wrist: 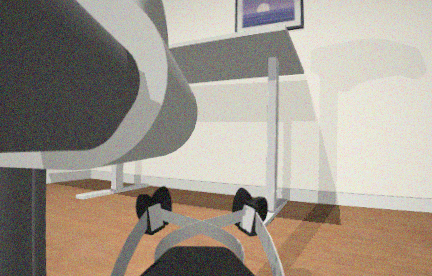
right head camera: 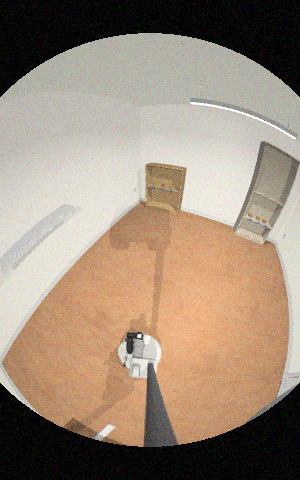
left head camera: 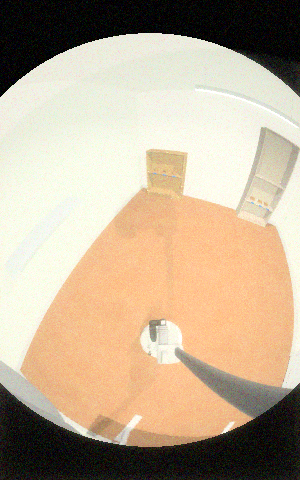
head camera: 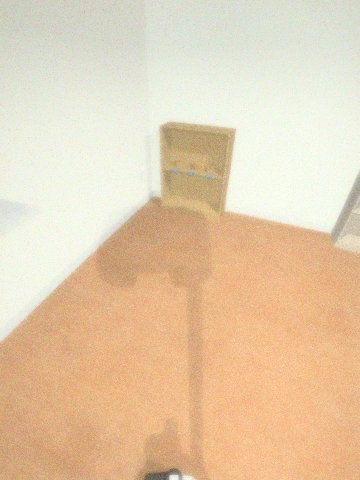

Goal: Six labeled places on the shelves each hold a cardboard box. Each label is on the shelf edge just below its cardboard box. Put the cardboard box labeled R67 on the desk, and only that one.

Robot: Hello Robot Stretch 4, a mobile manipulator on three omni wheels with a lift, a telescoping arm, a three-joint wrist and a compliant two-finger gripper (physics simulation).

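Note:
A wooden shelf unit [head camera: 200, 127] [left head camera: 167, 151] [right head camera: 166, 165] stands in the far corner with small brown boxes on its middle shelf, above blue labels. A grey shelf unit [head camera: 345, 215] [left head camera: 253, 170] [right head camera: 251, 187] stands to its right; three small orange-brown boxes [left head camera: 259, 201] [right head camera: 257, 218] are on its lower shelf above blue labels. No label can be read, so the R67 box cannot be told. The desk [wrist: 240, 57] shows from below in the wrist view; its top surface is hidden. My gripper [wrist: 202, 202] is open and empty, low before the desk.
My round base [left head camera: 172, 356] [right head camera: 155, 355] stands on the wooden floor away from both shelf units. White desk feet [left head camera: 131, 429] [right head camera: 106, 432] show near the bottom of the side head views. A framed picture [wrist: 270, 14] hangs above the desk. A long pale fixture [right head camera: 40, 240] is on the left wall.

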